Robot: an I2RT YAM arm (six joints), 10 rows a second.
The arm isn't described. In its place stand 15 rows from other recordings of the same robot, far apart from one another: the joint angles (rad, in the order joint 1, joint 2, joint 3, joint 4, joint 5, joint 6), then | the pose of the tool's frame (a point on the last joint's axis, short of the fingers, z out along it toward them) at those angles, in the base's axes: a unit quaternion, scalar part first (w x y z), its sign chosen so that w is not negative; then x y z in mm.
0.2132, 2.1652, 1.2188, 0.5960, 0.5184, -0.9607 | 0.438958 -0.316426 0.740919 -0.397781 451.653 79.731 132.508
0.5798, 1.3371, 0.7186, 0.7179, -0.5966, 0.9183 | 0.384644 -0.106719 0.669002 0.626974 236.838 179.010 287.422
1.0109, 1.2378, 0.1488, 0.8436, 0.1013, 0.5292 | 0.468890 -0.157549 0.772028 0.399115 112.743 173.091 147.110
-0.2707, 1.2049, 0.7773, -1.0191, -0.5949, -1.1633 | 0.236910 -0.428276 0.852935 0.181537 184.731 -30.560 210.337
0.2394, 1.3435, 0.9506, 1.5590, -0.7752, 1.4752 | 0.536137 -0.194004 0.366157 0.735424 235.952 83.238 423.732
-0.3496, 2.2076, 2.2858, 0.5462, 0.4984, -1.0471 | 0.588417 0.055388 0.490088 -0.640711 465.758 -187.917 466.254
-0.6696, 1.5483, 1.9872, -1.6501, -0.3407, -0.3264 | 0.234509 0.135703 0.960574 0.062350 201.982 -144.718 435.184
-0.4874, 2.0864, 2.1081, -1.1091, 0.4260, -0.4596 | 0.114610 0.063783 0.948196 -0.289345 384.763 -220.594 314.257
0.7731, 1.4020, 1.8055, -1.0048, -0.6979, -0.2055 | 0.335677 -0.531427 0.659021 0.413034 170.782 198.595 467.834
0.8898, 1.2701, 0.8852, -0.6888, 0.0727, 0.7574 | 0.192906 -0.055156 0.967100 0.156405 155.390 187.660 233.025
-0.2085, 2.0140, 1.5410, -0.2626, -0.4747, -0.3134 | 0.436300 -0.141806 0.882218 0.105944 450.459 -78.674 222.891
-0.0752, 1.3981, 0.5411, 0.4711, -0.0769, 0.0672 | 0.558104 0.037562 0.828390 0.029657 281.241 -18.446 186.453
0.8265, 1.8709, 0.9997, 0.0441, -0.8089, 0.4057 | 0.060756 -0.318704 0.807741 0.492230 230.657 288.464 144.339
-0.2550, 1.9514, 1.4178, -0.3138, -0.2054, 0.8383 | 0.309563 0.452641 0.813645 0.193048 419.457 -101.838 204.062
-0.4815, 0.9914, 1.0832, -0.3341, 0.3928, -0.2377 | 0.511874 0.213308 0.751885 -0.356586 186.626 -112.890 390.975
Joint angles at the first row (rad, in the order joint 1, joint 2, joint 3, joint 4, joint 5, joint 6):
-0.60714, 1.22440, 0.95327, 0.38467, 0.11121, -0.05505
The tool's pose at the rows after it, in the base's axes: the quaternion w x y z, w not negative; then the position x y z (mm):
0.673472 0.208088 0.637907 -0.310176 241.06 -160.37 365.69
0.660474 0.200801 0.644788 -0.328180 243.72 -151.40 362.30
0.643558 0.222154 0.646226 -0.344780 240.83 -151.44 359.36
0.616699 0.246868 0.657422 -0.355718 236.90 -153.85 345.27
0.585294 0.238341 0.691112 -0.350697 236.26 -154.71 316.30
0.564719 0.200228 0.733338 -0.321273 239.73 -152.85 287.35
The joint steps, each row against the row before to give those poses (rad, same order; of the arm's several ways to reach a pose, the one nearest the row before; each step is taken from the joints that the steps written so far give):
0.04226, -0.00612, -0.00137, -0.01691, 0.06991, -0.07955
0.03793, -0.00948, -0.01461, -0.00578, 0.05405, -0.04578
0.00231, -0.00855, -0.00771, -0.02214, 0.06246, -0.00065
-0.00816, -0.00568, -0.03601, -0.02425, 0.05195, 0.01206
-0.00581, 0.00855, -0.07268, -0.00630, -0.01710, -0.01491
0.00117, 0.02553, -0.06210, -0.00060, -0.08920, -0.02768

